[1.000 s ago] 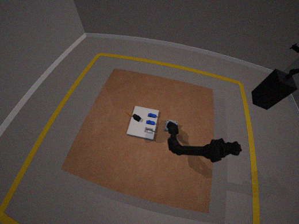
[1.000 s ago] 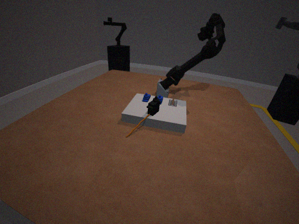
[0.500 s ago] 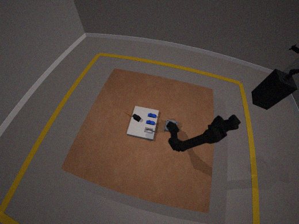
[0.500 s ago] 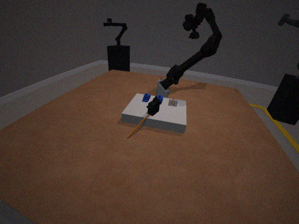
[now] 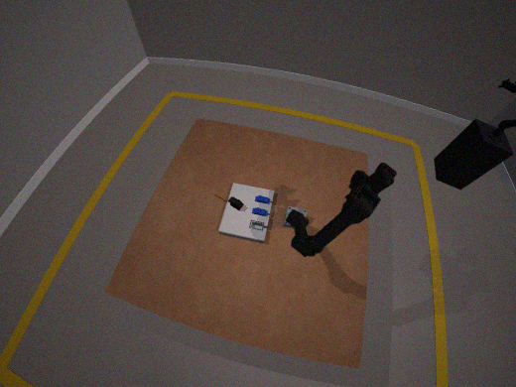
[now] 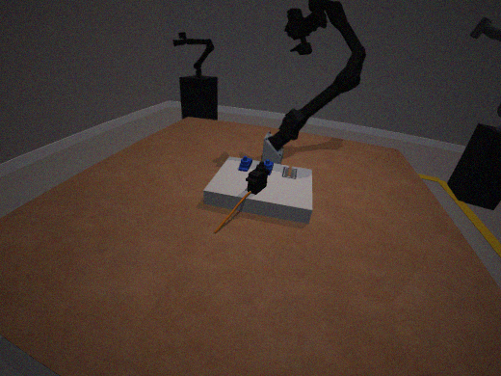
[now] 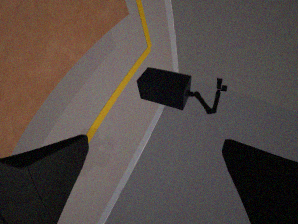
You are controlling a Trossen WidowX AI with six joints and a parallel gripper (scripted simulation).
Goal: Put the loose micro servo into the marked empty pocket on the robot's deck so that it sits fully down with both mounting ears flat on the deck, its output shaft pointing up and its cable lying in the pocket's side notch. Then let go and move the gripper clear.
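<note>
My gripper tip is now 550 mm short of the white deck, 120 mm to the right of it and 440 mm above it.
</note>
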